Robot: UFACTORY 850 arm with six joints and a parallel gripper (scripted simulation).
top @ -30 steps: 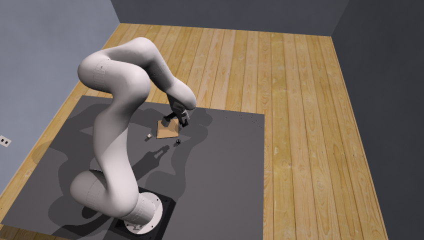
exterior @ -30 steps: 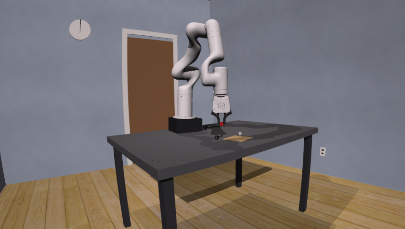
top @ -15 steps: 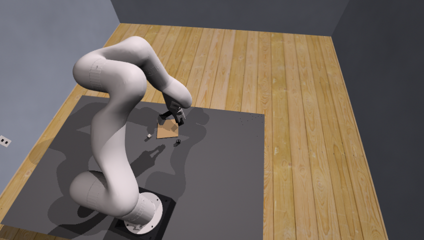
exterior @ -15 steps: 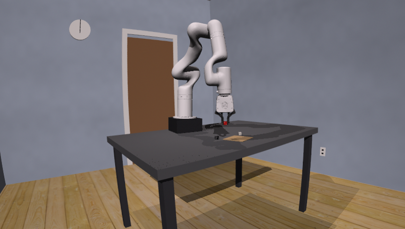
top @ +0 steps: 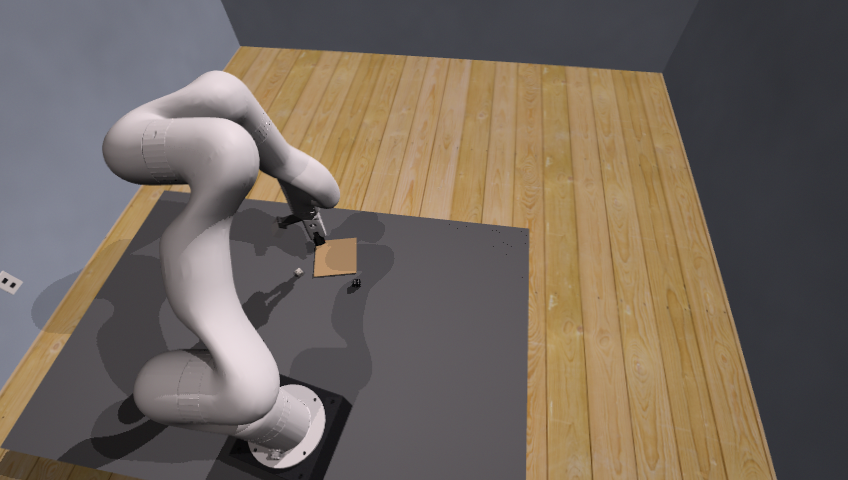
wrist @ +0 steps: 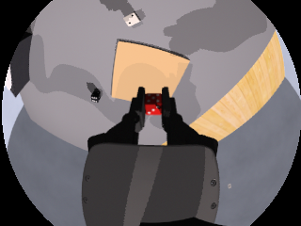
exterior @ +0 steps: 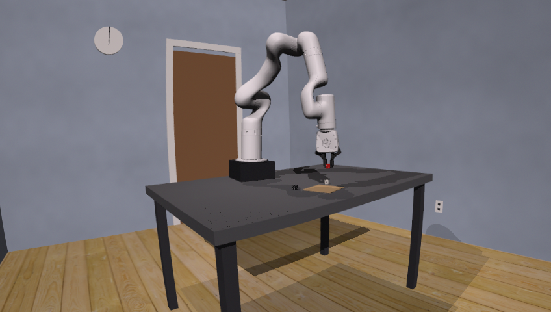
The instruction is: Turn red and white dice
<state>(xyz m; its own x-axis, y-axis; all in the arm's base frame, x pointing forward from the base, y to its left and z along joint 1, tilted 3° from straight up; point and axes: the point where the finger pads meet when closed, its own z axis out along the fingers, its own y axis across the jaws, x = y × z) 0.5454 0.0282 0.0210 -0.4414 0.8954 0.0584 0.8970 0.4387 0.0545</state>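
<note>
The white die lies 110 mm below my hand, 80 mm to the left of it and 70 mm behind it. From my hand the other things lie so: red die 10 mm to the right, 10 mm below; then tan mat 110 mm below, 30 mm to the right; then black die 120 mm to the right, 110 mm below, 100 mm behind.
</note>
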